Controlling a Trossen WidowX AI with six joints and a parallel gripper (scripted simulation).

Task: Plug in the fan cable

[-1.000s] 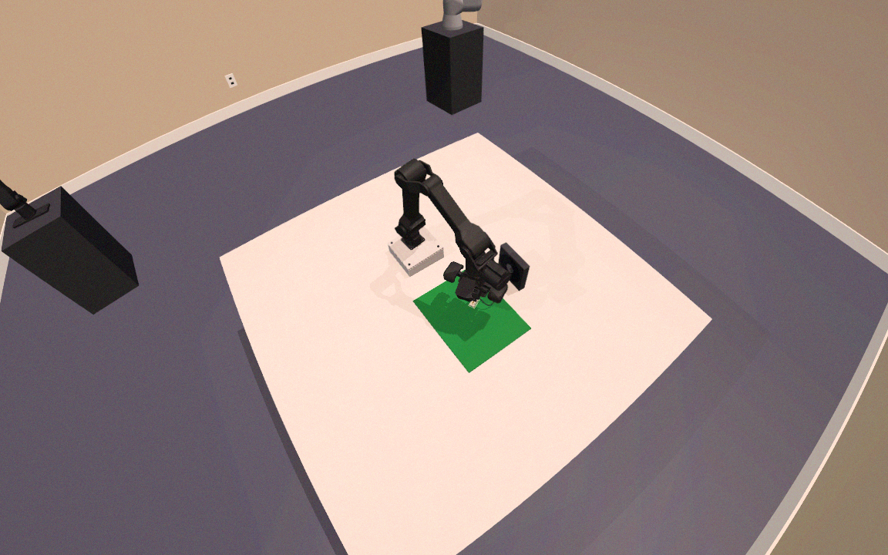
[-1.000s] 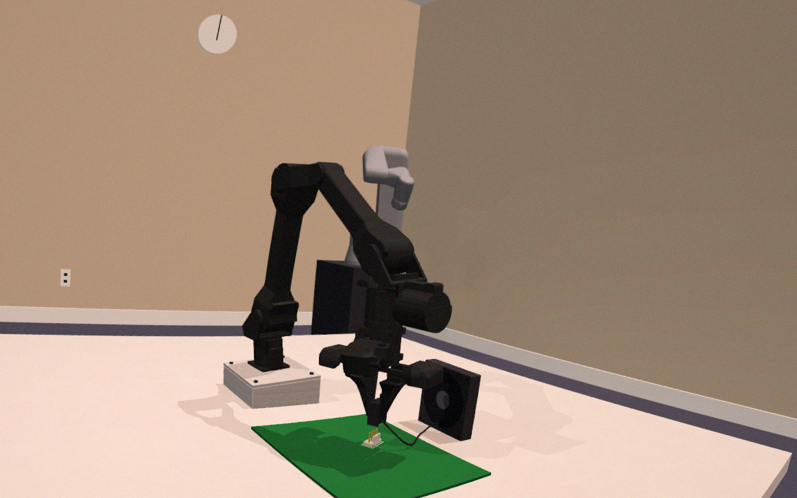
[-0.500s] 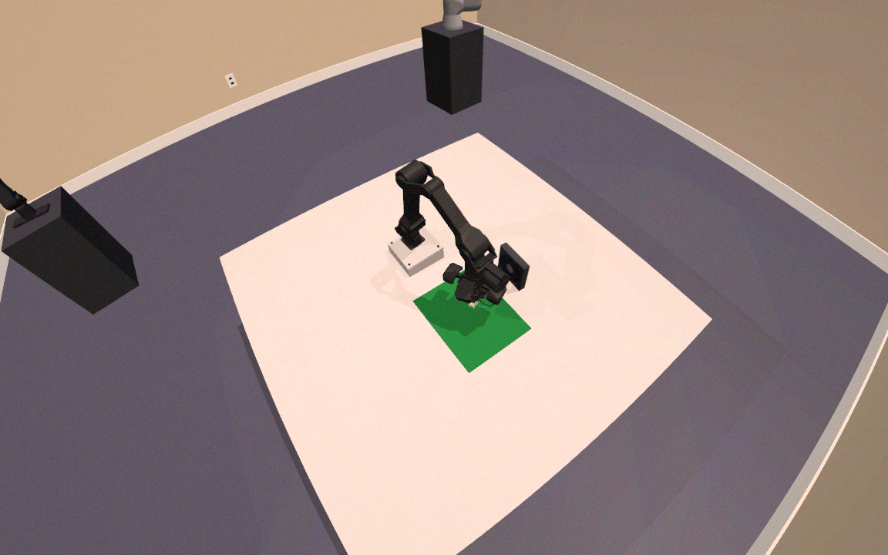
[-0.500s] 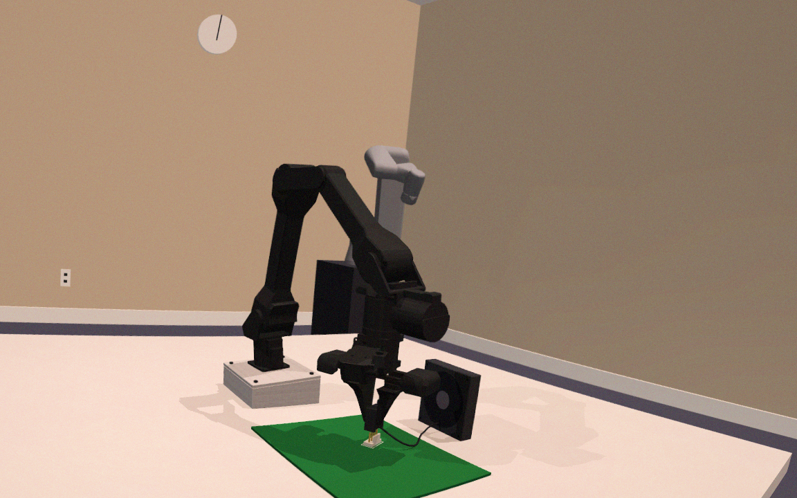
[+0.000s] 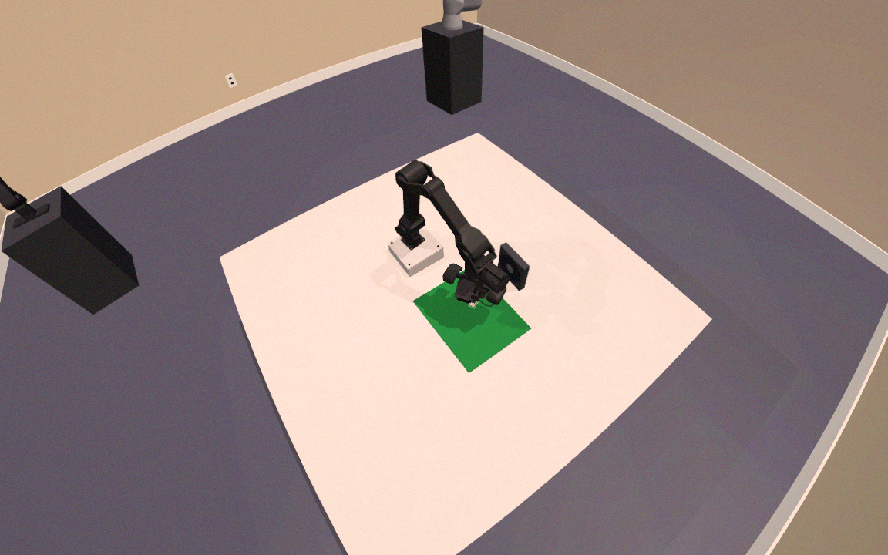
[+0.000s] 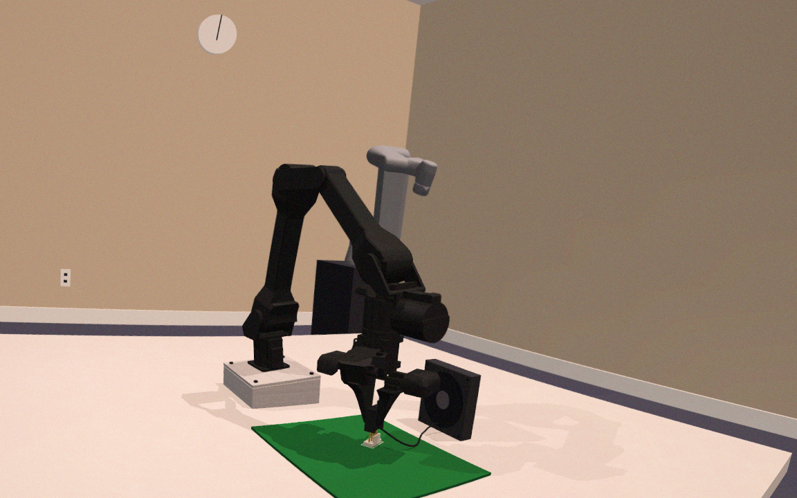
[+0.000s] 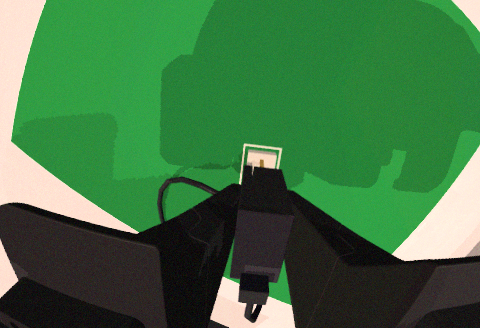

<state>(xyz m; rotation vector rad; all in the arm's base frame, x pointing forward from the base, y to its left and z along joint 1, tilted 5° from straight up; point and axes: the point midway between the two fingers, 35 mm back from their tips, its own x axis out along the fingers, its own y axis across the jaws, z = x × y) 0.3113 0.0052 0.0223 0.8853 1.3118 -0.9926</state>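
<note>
Right now the green board is 50 mm below my gripper tip, 30 mm to the right of it and 20 mm ahead of it. Round my gripper tip: black fan plug 10 mm to the left, 10 mm above; then black fan 160 mm to the left, 20 mm above.
</note>
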